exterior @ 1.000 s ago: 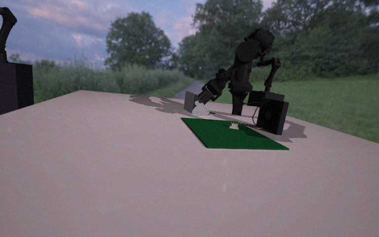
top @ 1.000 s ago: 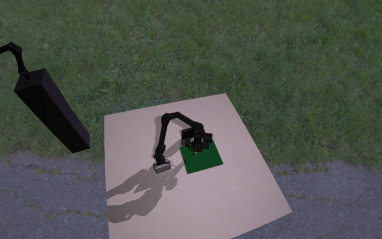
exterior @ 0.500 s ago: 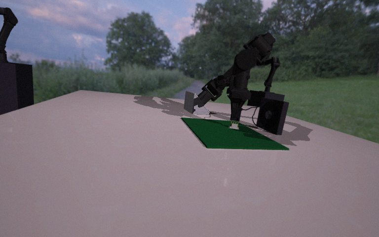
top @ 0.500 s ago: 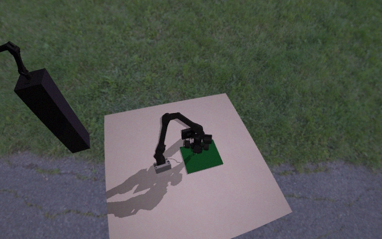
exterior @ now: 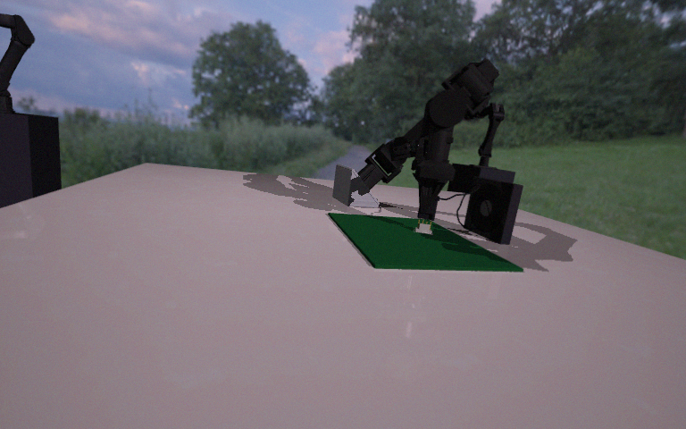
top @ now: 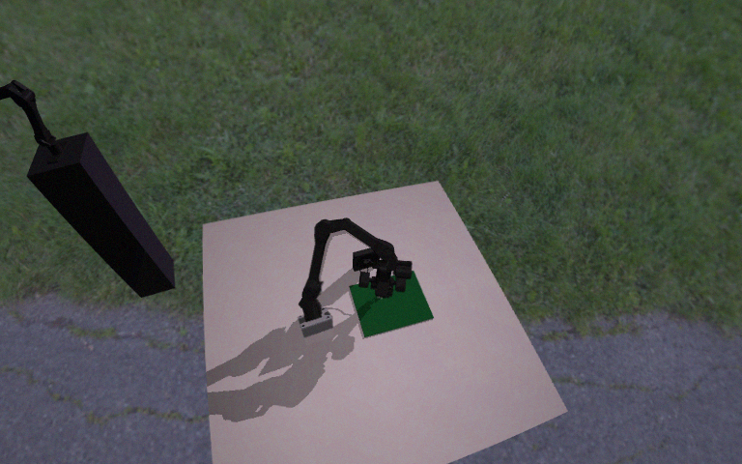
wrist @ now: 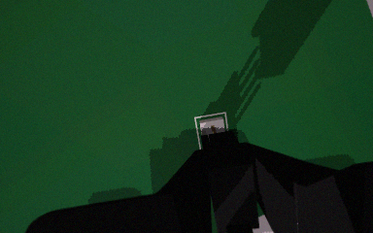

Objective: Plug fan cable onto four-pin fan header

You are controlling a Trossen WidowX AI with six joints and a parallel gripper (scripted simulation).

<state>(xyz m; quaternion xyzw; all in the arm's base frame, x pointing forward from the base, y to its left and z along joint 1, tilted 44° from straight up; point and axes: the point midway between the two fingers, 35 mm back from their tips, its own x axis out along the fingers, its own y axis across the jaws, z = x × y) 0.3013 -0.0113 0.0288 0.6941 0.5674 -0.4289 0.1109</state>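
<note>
Right now the black fan plug is 10 mm to the left of my gripper tip and 10 mm above it. The rest, counted from my gripper tip: black fan (160 mm to the left, 20 mm above); green board (30 mm ahead, 40 mm to the right, 60 mm below); pale fan header (10 mm to the left, 40 mm below).
</note>
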